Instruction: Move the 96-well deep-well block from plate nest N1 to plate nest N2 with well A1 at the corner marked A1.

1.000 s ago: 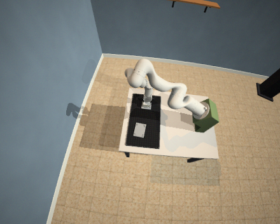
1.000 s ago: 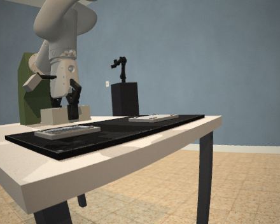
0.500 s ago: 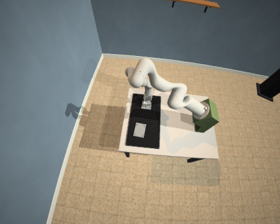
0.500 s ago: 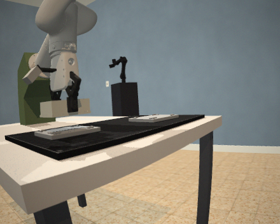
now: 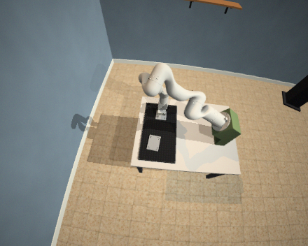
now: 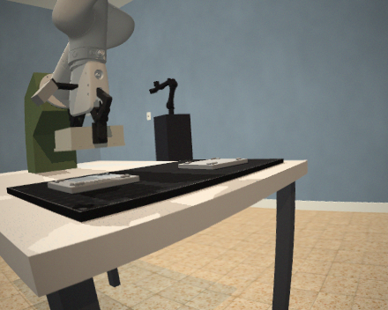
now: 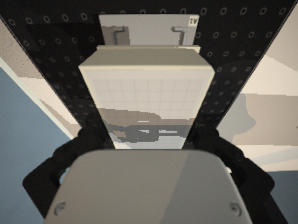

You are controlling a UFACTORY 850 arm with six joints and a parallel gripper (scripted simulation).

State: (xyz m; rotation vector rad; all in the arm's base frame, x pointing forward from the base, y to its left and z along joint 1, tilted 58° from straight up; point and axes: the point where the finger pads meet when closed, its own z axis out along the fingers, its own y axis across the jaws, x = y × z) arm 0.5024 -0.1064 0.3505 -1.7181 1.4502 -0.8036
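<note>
Now: the plate nest N2 7 cm behind my hand, 36 cm to the left of it and 9 cm below it. From my hand the other things lie so: cream deep-well block: right at my hand; plate nest N1: 9 cm below.
</note>
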